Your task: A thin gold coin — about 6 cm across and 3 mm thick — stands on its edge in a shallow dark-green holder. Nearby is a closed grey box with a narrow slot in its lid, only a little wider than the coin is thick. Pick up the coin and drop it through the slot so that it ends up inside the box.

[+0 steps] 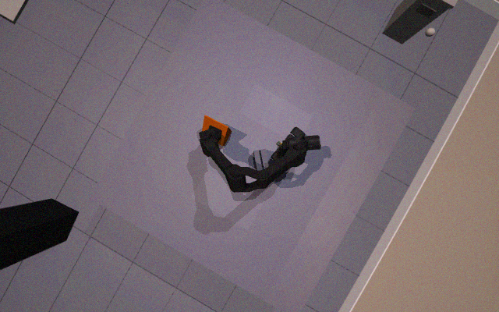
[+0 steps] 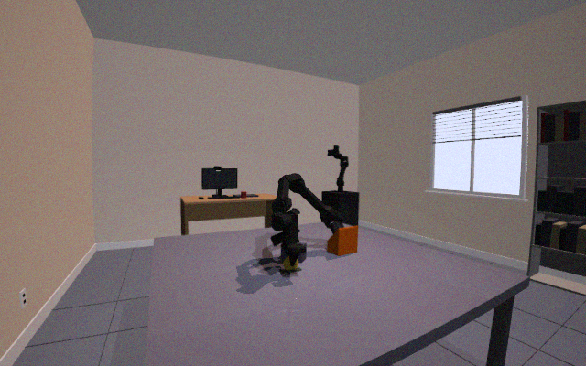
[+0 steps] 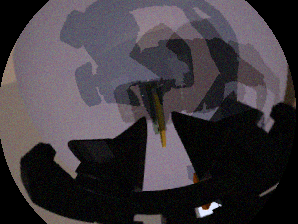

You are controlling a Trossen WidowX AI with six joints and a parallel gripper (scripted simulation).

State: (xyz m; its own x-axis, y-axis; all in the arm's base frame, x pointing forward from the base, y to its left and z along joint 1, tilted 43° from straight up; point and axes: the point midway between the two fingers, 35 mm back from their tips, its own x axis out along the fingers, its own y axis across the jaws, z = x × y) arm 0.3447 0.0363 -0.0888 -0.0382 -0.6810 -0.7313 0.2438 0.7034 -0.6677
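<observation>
My gripper tip is now 1 cm below the gold coin.
</observation>
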